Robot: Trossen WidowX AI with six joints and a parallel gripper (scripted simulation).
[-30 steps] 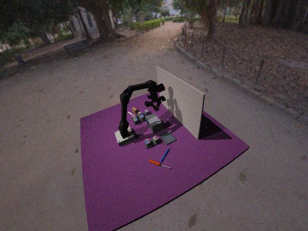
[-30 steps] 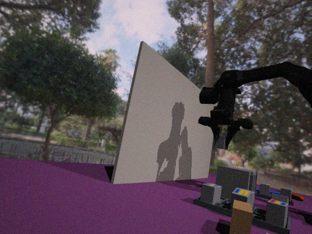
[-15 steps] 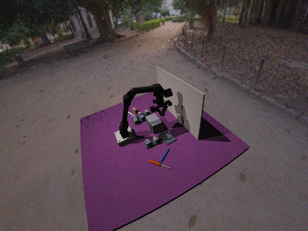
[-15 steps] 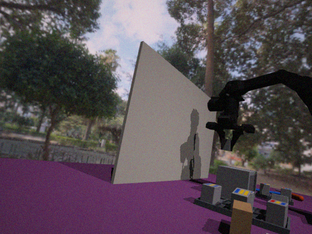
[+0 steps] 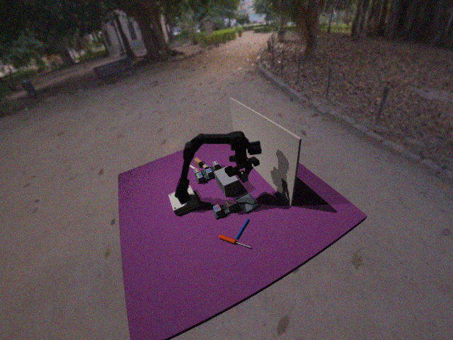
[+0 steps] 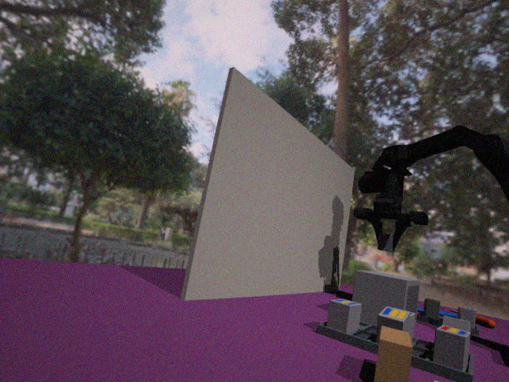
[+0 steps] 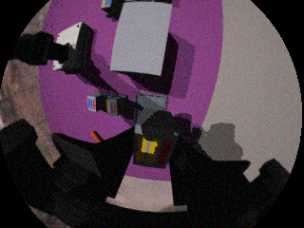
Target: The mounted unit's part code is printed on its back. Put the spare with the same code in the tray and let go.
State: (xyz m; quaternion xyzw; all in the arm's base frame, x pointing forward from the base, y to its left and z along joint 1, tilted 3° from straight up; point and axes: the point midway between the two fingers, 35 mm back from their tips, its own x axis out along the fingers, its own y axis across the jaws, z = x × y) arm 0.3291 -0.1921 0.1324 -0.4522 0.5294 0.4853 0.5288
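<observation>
Right now the grey tray is 20 mm behind my gripper tip, 40 mm to the right of it and 160 mm below it. The rest, counted from my gripper tip: grey mounted unit (30 mm behind, 160 mm to the left, 120 mm below); then grey spare block (20 mm above); then tall grey panel (220 mm ahead, 120 mm to the left, 60 mm above).
</observation>
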